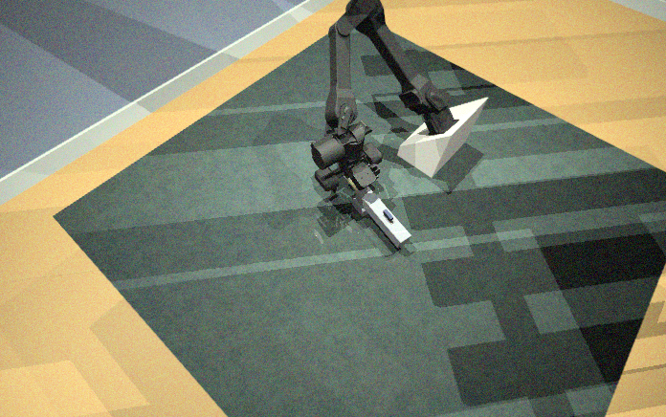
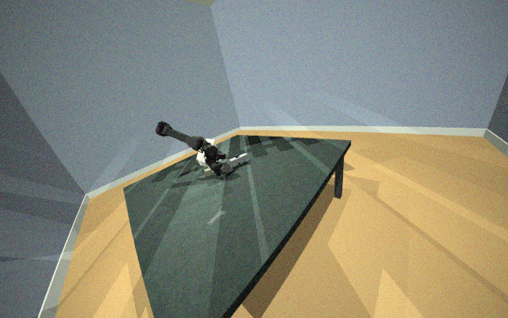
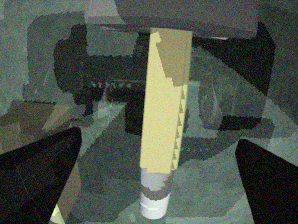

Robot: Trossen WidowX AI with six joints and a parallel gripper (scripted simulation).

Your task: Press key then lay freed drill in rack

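Now: the drill 40 mm to the left of my gripper tip and 30 mm above it. Round my gripper tip: rack 80 mm behind, 20 mm to the right; dark blue key 20 mm ahead, 160 mm to the left, 40 mm above.
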